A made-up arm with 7 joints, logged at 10 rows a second.
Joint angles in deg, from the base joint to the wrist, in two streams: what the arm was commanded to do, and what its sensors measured. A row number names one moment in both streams.
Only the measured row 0 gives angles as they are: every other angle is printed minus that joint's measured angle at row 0.
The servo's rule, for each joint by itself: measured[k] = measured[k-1] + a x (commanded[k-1-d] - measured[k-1]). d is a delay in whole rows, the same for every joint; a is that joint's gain. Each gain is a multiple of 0.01, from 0.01 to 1. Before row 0 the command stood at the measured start. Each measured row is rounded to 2 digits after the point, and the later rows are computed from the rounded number. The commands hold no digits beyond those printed.
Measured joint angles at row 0:
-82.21 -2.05 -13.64 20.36 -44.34 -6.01 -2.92
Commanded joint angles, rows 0 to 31:
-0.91 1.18 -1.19 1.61 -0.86 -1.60 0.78
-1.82 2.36 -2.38 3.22 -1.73 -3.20 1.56
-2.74 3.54 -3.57 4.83 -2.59 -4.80 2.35
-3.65 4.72 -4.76 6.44 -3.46 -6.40 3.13
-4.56 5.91 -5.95 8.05 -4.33 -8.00 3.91
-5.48 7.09 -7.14 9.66 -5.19 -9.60 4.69
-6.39 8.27 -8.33 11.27 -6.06 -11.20 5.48
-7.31 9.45 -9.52 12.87 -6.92 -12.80 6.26
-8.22 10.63 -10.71 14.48 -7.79 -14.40 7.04
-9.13 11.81 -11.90 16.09 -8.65 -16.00 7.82
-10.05 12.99 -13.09 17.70 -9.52 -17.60 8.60
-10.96 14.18 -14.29 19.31 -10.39 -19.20 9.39
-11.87 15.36 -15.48 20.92 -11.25 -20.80 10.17
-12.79 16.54 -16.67 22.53 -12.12 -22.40 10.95
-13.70 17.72 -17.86 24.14 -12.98 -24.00 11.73
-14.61 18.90 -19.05 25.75 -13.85 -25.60 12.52
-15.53 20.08 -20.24 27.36 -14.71 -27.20 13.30
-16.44 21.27 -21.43 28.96 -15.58 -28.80 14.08
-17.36 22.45 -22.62 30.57 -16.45 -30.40 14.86
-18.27 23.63 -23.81 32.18 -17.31 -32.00 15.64
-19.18 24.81 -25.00 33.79 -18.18 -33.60 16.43
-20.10 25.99 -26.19 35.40 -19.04 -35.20 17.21
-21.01 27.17 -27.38 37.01 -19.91 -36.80 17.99
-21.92 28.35 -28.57 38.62 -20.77 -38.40 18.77
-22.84 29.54 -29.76 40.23 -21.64 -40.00 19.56
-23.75 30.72 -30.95 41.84 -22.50 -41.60 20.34
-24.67 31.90 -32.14 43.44 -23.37 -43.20 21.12
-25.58 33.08 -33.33 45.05 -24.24 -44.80 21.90
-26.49 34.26 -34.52 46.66 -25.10 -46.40 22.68
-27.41 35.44 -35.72 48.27 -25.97 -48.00 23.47
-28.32 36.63 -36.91 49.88 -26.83 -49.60 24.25
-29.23 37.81 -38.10 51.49 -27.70 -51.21 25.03
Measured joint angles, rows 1 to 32:
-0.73 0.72 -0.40 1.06 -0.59 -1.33 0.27
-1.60 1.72 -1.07 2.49 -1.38 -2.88 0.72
-2.51 2.83 -1.92 4.03 -2.21 -4.47 1.29
-3.42 3.98 -2.89 5.62 -3.07 -6.07 1.93
-4.33 5.16 -3.93 7.22 -3.94 -7.67 2.62
-5.25 6.34 -5.02 8.83 -4.80 -9.27 3.34
-6.16 7.52 -6.15 10.44 -5.67 -10.87 4.09
-7.08 8.70 -7.30 12.04 -6.53 -12.47 4.85
-7.99 9.88 -8.46 13.65 -7.40 -14.07 5.62
-8.90 11.06 -9.63 15.26 -8.26 -15.67 6.39
-9.82 12.24 -10.81 16.87 -9.13 -17.27 7.16
-10.73 13.42 -11.99 18.48 -10.00 -18.87 7.94
-11.64 14.60 -13.18 20.09 -10.86 -20.47 8.72
-12.56 15.78 -14.37 21.70 -11.73 -22.07 9.50
-13.47 16.96 -15.56 23.31 -12.59 -23.67 10.28
-14.38 18.14 -16.75 24.92 -13.46 -25.27 11.06
-15.30 19.32 -17.94 26.53 -14.32 -26.87 11.84
-16.21 20.51 -19.13 28.13 -15.19 -28.47 12.62
-17.13 21.69 -20.32 29.74 -16.06 -30.07 13.40
-18.04 22.87 -21.51 31.35 -16.92 -31.67 14.18
-18.95 24.05 -22.70 32.96 -17.79 -33.27 14.97
-19.87 25.23 -23.89 34.57 -18.65 -34.87 15.75
-20.78 26.41 -25.08 36.18 -19.52 -36.47 16.53
-21.69 27.59 -26.27 37.79 -20.38 -38.07 17.31
-22.61 28.78 -27.46 39.40 -21.25 -39.67 18.10
-23.52 29.96 -28.65 41.01 -22.11 -41.27 18.88
-24.44 31.14 -29.84 42.61 -22.98 -42.87 19.66
-25.35 32.32 -31.03 44.22 -23.85 -44.47 20.44
-26.26 33.50 -32.22 45.83 -24.71 -46.07 21.22
-27.18 34.68 -33.41 47.44 -25.58 -47.67 22.01
-28.09 35.87 -34.60 49.05 -26.44 -49.27 22.79
-29.00 37.05 -35.79 50.66 -27.31 -50.88 23.57
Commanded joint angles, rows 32 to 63:
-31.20 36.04 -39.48 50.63 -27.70 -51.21 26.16
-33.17 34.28 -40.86 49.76 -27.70 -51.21 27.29
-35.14 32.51 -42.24 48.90 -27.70 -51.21 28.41
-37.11 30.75 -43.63 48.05 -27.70 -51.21 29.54
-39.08 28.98 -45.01 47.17 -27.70 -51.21 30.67
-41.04 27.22 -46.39 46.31 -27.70 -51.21 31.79
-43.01 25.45 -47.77 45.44 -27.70 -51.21 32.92
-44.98 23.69 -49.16 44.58 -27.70 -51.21 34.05
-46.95 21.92 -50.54 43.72 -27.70 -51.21 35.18
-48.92 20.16 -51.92 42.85 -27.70 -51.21 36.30
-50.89 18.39 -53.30 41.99 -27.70 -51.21 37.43
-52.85 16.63 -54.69 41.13 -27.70 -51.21 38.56
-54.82 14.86 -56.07 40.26 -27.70 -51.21 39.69
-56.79 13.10 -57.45 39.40 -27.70 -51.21 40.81
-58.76 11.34 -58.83 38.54 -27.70 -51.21 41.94
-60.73 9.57 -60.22 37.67 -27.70 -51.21 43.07
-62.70 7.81 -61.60 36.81 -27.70 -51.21 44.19
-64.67 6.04 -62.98 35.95 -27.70 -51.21 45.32
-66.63 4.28 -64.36 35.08 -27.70 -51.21 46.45
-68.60 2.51 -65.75 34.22 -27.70 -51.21 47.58
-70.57 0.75 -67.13 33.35 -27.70 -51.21 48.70
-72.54 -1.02 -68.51 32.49 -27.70 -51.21 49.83
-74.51 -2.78 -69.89 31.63 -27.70 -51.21 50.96
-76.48 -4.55 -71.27 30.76 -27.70 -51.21 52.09
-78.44 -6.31 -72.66 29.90 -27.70 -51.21 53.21
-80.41 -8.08 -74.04 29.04 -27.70 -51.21 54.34
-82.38 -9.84 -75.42 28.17 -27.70 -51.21 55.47
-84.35 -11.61 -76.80 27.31 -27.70 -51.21 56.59
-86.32 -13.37 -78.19 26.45 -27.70 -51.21 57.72
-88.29 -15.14 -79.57 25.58 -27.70 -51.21 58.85
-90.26 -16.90 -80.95 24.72 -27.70 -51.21 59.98
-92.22 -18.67 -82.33 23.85 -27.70 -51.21 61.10
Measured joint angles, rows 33 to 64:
-30.76 36.43 -37.04 50.64 -27.58 -51.15 24.48
-32.69 35.12 -38.34 50.06 -27.66 -51.20 25.46
-34.65 33.53 -39.67 49.29 -27.69 -51.21 26.49
-36.62 31.83 -41.02 48.47 -27.70 -51.21 27.56
-38.59 30.09 -42.38 47.61 -27.70 -51.21 28.65
-40.55 28.34 -43.74 46.75 -27.70 -51.21 29.75
-42.52 26.58 -45.11 45.89 -27.70 -51.21 30.86
-44.49 24.82 -46.49 45.03 -27.70 -51.21 31.98
-46.46 23.05 -47.87 44.17 -27.70 -51.21 33.10
-48.43 21.29 -49.25 43.30 -27.70 -51.21 34.22
-50.40 19.52 -50.63 42.44 -27.70 -51.21 35.34
-52.36 17.76 -52.01 41.58 -27.70 -51.21 36.47
-54.33 15.99 -53.39 40.71 -27.70 -51.21 37.60
-56.30 14.23 -54.77 39.85 -27.70 -51.21 38.72
-58.27 12.47 -56.15 38.99 -27.70 -51.21 39.85
-60.24 10.70 -57.53 38.12 -27.70 -51.21 40.98
-62.21 8.94 -58.91 37.26 -27.70 -51.21 42.10
-64.18 7.17 -60.29 36.40 -27.70 -51.21 43.23
-66.14 5.41 -61.67 35.53 -27.70 -51.21 44.36
-68.11 3.64 -63.06 34.67 -27.70 -51.21 45.49
-70.08 1.88 -64.44 33.80 -27.70 -51.21 46.61
-72.05 0.11 -65.82 32.94 -27.70 -51.21 47.74
-74.02 -1.65 -67.20 32.08 -27.70 -51.21 48.87
-75.99 -3.42 -68.58 31.21 -27.70 -51.21 50.00
-77.95 -5.18 -69.97 30.35 -27.70 -51.21 51.12
-79.92 -6.95 -71.35 29.49 -27.70 -51.21 52.25
-81.89 -8.71 -72.73 28.62 -27.70 -51.21 53.38
-83.86 -10.48 -74.11 27.76 -27.70 -51.21 54.50
-85.83 -12.24 -75.50 26.90 -27.70 -51.21 55.63
-87.80 -14.01 -76.88 26.03 -27.70 -51.21 56.76
-89.77 -15.77 -78.26 25.17 -27.70 -51.21 57.89
-91.73 -17.54 -79.64 24.30 -27.70 -51.21 59.01

